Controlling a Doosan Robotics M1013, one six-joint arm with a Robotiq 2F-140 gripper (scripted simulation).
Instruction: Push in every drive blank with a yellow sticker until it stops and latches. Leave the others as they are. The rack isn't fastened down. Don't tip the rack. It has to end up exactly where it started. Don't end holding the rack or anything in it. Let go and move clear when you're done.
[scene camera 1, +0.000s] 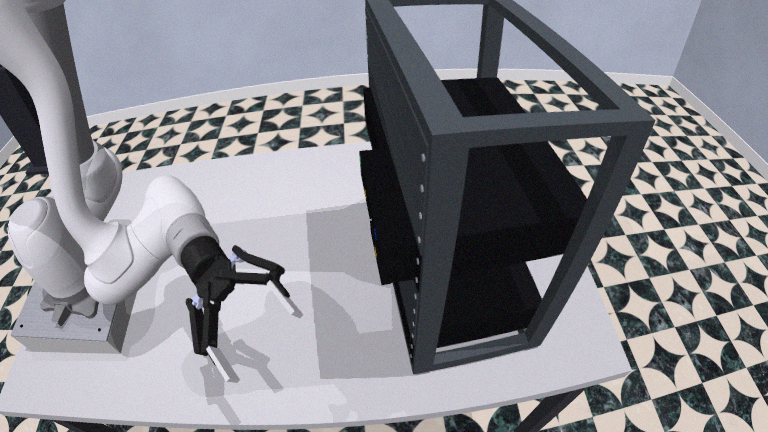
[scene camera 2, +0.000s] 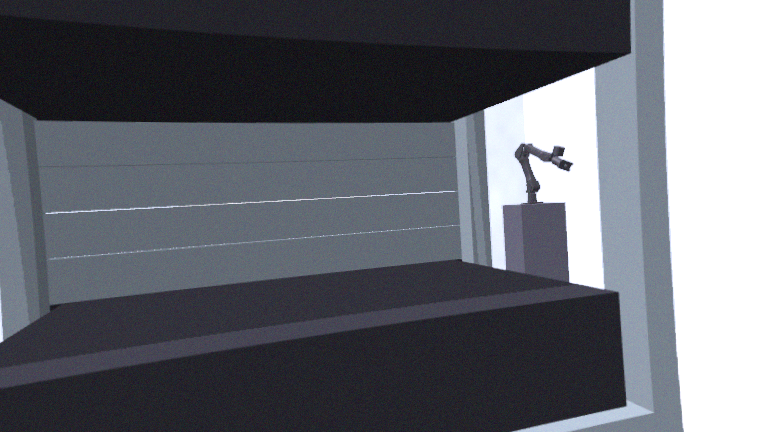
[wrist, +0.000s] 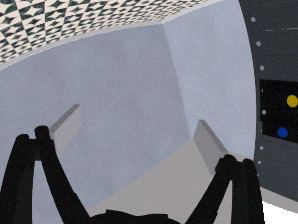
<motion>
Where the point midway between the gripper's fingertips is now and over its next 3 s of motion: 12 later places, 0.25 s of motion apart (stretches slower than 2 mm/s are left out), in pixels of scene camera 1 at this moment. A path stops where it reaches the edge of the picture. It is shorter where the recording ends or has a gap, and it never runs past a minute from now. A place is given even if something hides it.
My gripper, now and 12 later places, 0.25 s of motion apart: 264, 349; 269, 337; 272, 326; 274, 307; 274, 291; 272, 274; 269, 260; 265, 249; 261, 241; 258, 235; 254, 230; 252, 228; 251, 227
</motion>
